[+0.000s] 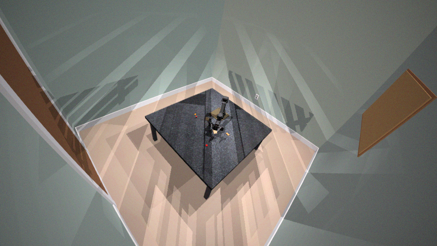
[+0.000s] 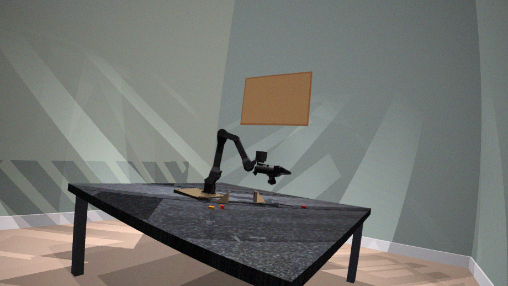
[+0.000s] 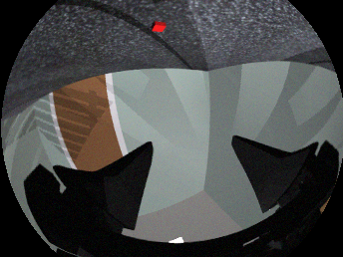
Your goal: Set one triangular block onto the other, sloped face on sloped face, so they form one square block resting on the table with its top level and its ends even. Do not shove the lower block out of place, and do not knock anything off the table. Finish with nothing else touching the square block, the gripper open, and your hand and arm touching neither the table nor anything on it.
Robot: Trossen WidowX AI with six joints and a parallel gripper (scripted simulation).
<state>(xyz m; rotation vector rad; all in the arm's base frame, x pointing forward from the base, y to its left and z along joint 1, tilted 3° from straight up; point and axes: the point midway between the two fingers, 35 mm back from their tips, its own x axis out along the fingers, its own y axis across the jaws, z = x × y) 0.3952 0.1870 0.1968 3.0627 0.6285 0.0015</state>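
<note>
Now: gripper tip 17 cm above the tan triangular block, 16 cm past it and 9 cm to the left of it. Also, from my gripper tip: red cube 44 cm to the right, 18 cm below, 15 cm behind; orange piece 49 cm to the right, 18 cm below, 17 cm behind.
</note>
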